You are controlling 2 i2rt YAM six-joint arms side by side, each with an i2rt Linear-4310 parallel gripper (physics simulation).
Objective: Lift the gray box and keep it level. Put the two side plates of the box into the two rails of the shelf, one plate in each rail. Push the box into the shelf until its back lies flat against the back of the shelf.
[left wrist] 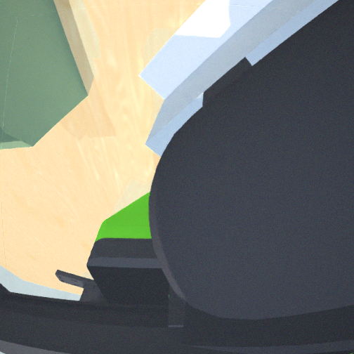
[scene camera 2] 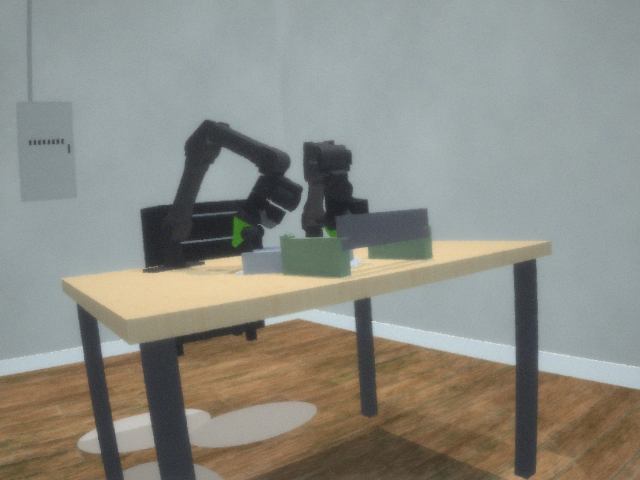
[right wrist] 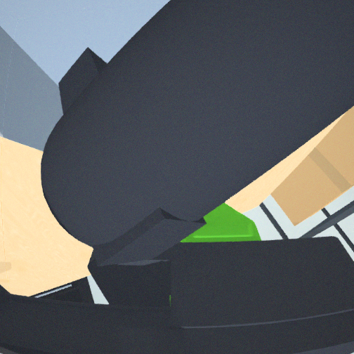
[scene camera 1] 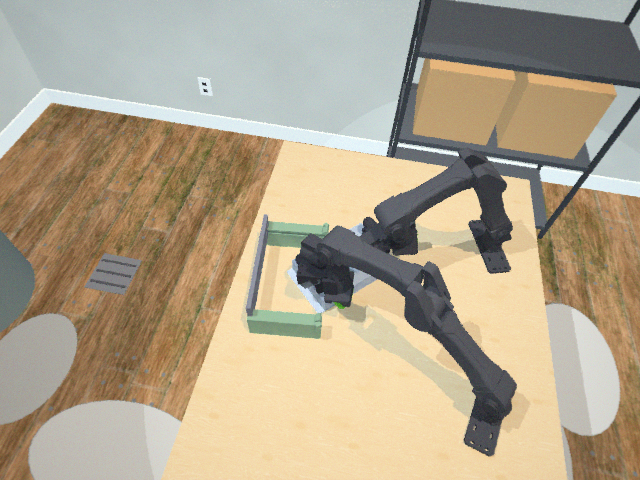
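Seen in the pictures: left gripper, fingertip midpoint: [scene camera 1: 341,307]; right gripper, fingertip midpoint: [scene camera 2: 233,246]; left arm's base, link origin: [scene camera 1: 487,411]; right arm's base, link origin: [scene camera 2: 174,268] [scene camera 1: 488,246].
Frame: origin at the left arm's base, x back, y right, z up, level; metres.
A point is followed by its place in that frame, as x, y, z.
Observation:
The gray box [scene camera 1: 310,299] {-0.529, 0.069, 0.007} [scene camera 2: 261,261] {-0.527, 0.315, 0.030} [left wrist: 200,60] [right wrist: 120,25] lies low at the table, turned askew to the shelf, one corner between its green rails [scene camera 1: 285,324] {-0.537, -0.056, 0.072} [scene camera 1: 295,236] {-0.654, 0.212, 0.058} [scene camera 2: 315,257] {-0.685, 0.232, 0.040} [left wrist: 40,65]. The shelf's dark back plate [scene camera 1: 257,268] {-0.668, 0.029, 0.124} [scene camera 2: 385,227] {-0.695, 0.066, 0.090} stands upright behind. Dark rounded handles [left wrist: 250,200] [right wrist: 175,125] fill much of both wrist views. My left gripper [scene camera 1: 338,304] {-0.437, 0.078, 0.024} [scene camera 2: 329,233] is shut and empty beside one handle. My right gripper [scene camera 2: 238,231] is shut and empty beside the other handle. The handles hide both pairs of fingertips in the wrist views.
Both arms reach across the wooden table [scene camera 1: 372,413] {-0.252, -0.135, 0.000} [scene camera 2: 170,299] {-0.767, 0.546, 0.000} and hide much of the box in scene camera 1. A dark storage rack [scene camera 1: 522,38] with two brown cartons [scene camera 1: 460,103] [scene camera 1: 553,116] stands beyond the table.

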